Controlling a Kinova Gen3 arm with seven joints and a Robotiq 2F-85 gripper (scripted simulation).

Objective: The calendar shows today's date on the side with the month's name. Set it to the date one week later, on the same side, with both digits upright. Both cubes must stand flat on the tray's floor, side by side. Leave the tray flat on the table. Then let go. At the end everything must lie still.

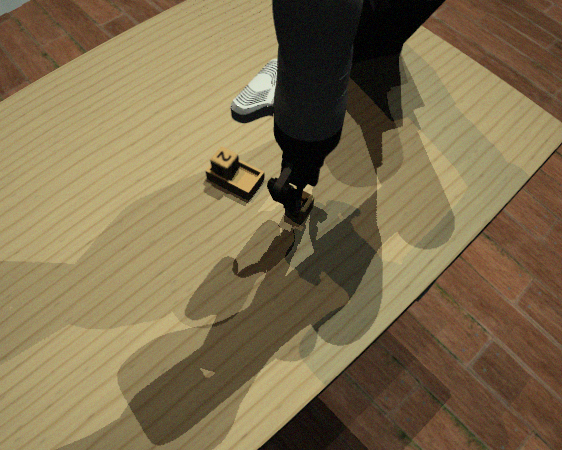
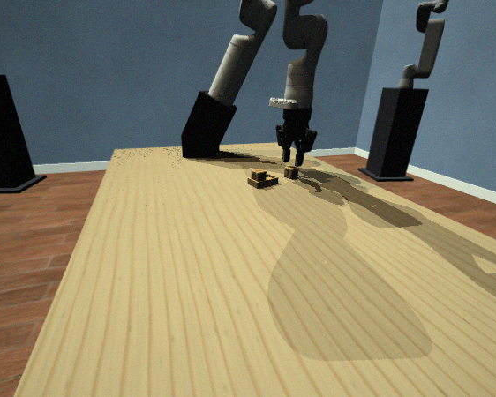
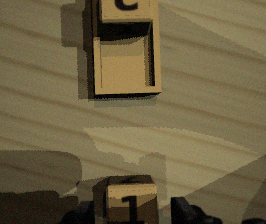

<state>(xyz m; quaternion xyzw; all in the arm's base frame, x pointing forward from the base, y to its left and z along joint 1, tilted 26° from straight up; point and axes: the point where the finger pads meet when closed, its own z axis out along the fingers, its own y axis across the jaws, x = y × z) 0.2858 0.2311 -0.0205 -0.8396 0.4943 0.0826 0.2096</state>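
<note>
Now: the cube 60 mm ahead of my hand, 110 mm to the right of it and 30 mm below it. From my hand the other things lie so: wooden tray (50 mm ahead, 90 mm to the right, 50 mm below).
</note>
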